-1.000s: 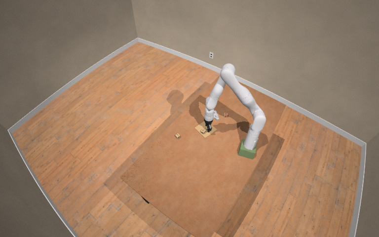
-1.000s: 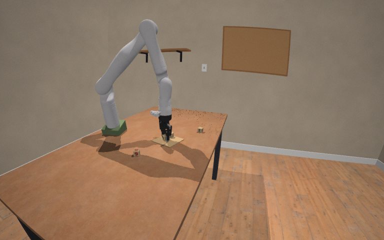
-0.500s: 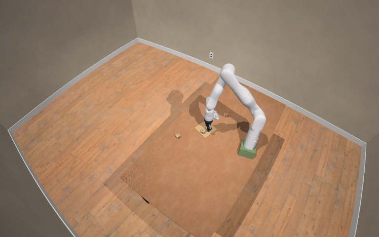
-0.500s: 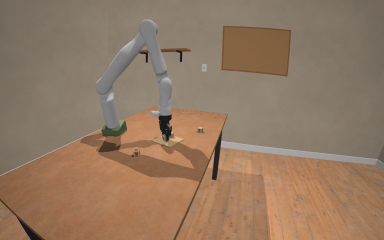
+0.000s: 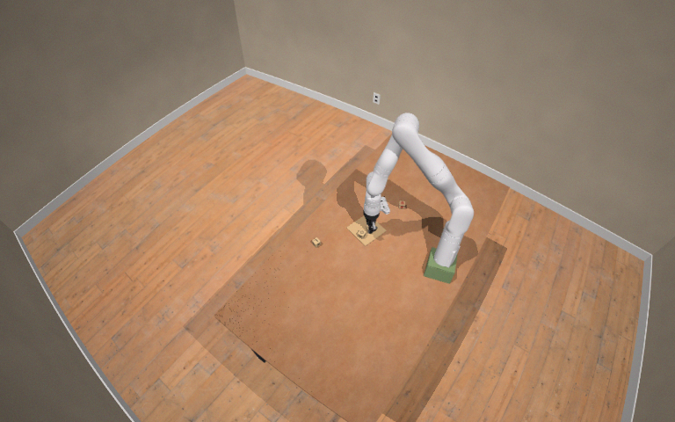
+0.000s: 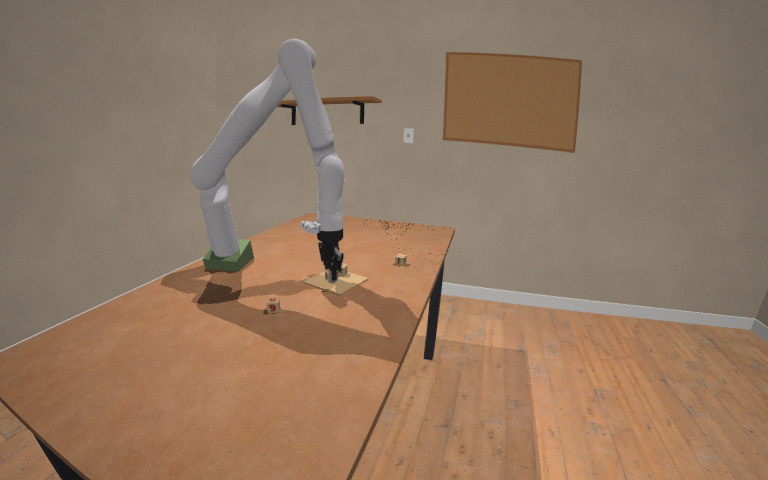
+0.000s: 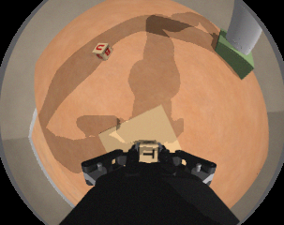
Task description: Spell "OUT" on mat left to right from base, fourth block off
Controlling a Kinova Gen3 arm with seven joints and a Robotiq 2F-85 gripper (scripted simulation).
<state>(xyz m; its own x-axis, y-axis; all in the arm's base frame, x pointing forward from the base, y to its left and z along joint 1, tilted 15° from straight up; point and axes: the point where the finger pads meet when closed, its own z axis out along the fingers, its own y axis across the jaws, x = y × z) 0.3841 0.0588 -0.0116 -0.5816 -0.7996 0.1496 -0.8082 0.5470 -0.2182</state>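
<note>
My gripper is now 20 mm short of the tan mat and 20 mm above it. Round my hand: letter block: 50 mm to the left, 10 mm ahead.
</note>
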